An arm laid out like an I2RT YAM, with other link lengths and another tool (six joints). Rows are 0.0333 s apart.
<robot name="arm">
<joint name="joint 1" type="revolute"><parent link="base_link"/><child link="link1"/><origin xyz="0 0 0.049"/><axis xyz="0 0 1"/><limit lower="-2.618" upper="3.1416"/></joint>
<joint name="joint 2" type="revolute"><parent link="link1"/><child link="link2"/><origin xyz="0.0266 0.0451 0.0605" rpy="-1.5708 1.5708 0"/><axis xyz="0 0 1"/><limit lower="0" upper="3.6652"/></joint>
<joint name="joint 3" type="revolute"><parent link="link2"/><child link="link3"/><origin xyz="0 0.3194 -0.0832" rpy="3.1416 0 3.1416"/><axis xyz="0 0 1"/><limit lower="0" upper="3.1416"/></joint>
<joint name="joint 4" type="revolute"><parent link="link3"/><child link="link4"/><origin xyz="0.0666 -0.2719 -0.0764" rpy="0 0 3.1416"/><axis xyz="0 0 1"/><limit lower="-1.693" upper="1.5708"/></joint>
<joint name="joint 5" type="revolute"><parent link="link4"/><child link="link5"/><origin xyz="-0.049 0.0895 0.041" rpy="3.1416 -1.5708 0"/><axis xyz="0 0 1"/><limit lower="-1.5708" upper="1.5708"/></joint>
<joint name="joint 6" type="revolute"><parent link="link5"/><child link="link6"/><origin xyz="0 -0.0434 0.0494" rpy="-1.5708 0 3.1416"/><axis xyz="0 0 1"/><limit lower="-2.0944" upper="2.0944"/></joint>
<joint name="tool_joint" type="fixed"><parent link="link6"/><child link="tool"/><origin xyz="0.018 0.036 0.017" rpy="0 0.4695 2.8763"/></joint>
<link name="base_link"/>
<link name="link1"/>
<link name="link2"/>
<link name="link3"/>
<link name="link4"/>
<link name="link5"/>
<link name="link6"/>
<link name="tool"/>
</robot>
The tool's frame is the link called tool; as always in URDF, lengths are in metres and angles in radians.
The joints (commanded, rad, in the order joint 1, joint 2, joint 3, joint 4, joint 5, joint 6), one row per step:
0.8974, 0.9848, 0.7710, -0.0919, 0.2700, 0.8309
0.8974, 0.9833, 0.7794, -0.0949, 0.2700, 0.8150
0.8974, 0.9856, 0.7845, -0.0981, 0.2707, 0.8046
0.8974, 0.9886, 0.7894, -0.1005, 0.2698, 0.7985
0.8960, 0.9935, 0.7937, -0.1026, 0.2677, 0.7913
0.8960, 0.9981, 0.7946, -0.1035, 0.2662, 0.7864
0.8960, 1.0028, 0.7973, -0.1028, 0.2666, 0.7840
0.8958, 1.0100, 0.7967, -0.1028, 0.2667, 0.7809
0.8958, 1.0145, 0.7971, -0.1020, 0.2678, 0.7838
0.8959, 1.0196, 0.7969, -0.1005, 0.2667, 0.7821
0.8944, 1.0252, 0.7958, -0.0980, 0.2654, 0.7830
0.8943, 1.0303, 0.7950, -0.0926, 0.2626, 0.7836
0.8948, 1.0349, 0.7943, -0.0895, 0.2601, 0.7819
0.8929, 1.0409, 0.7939, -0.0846, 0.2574, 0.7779
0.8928, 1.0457, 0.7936, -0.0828, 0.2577, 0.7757
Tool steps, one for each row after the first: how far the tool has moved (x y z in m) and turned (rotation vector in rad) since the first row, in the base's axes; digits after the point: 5 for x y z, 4 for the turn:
-0.00059, 0.00019, 0.00370, -0.0070, -0.0131, 0.0046
-0.00041, 0.00095, 0.00494, -0.0156, -0.0187, 0.0069
-0.00008, 0.00181, 0.00597, -0.0206, -0.0216, 0.0095
0.00081, 0.00291, 0.00631, -0.0279, -0.0234, 0.0122
0.00145, 0.00412, 0.00542, -0.0350, -0.0229, 0.0152
0.00221, 0.00517, 0.00551, -0.0380, -0.0235, 0.0155
0.00340, 0.00675, 0.00342, -0.0465, -0.0203, 0.0163
0.00425, 0.00754, 0.00253, -0.0470, -0.0169, 0.0145
0.00503, 0.00876, 0.00134, -0.0511, -0.0152, 0.0162
0.00626, 0.00967, -0.00025, -0.0534, -0.0117, 0.0158
0.00710, 0.01088, -0.00116, -0.0527, -0.0104, 0.0181
0.00767, 0.01214, -0.00223, -0.0552, -0.0094, 0.0216
0.00894, 0.01330, -0.00326, -0.0589, -0.0100, 0.0235
0.00972, 0.01433, -0.00439, -0.0632, -0.0092, 0.0239

